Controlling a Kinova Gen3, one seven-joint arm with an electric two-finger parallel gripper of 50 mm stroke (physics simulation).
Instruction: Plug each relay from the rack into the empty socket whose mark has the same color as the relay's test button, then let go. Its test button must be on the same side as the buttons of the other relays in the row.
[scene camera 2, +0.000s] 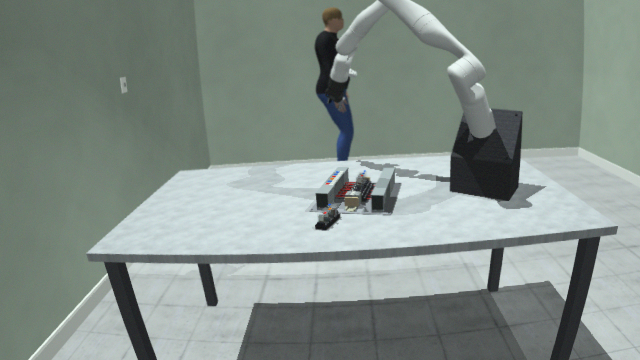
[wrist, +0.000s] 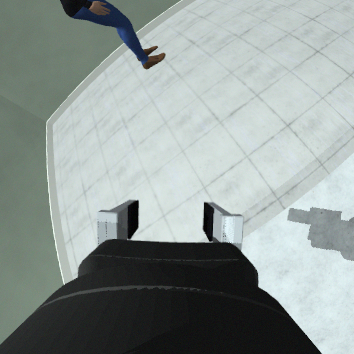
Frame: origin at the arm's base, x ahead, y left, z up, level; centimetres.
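Seen in the pictures: gripper, between the fingertips: (scene camera 2: 334, 105) (wrist: 170, 214); arm's base, origin of its link: (scene camera 2: 481, 127).
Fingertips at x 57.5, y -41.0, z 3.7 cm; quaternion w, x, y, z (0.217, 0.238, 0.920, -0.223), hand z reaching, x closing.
Pixels of each thing's middle, then the offset from my fingertips to it. "*": a spot on its surface instead. Level surfaces: height alone.
- dark rack, a spot on its surface: (scene camera 2: 327, 223) * dx -3.5, dy +73.8, dz -24.8 cm
- left grey duct, middle of its body: (scene camera 2: 333, 186) dx -2.8, dy +45.8, dz -22.9 cm
- right grey duct, middle of its body: (scene camera 2: 384, 188) dx -20.7, dy +48.7, dz -22.9 cm
- table, height of its surface: dz -26.2 cm
- beige block, middle of its body: (scene camera 2: 353, 198) dx -10.2, dy +56.7, dz -23.4 cm
My gripper (scene camera 2: 334, 102) (wrist: 170, 214) is open with nothing between its fingers, high above the far part of the table. In the scene view, a dark rack (scene camera 2: 327, 223) holds grey relays with small red, orange and blue tops, at the near side of the duct assembly. A row of dark sockets and relays (scene camera 2: 361, 186) sits between two grey ducts. Colored marks (scene camera 2: 332, 177) in red, blue and orange lie on top of the left duct. Which sockets are empty, and the side of the test buttons, are too small to tell. The relays do not show in the wrist view.
The left grey duct (scene camera 2: 328, 192) and right grey duct (scene camera 2: 383, 190) stand up on the table (scene camera 2: 225, 225) (wrist: 305, 295). Red wires run between them. A beige block (scene camera 2: 352, 201) is at the row's near end. The black robot base (scene camera 2: 484, 175) is at right. A person (scene camera 2: 328, 60) (wrist: 131, 37) stands behind the table.
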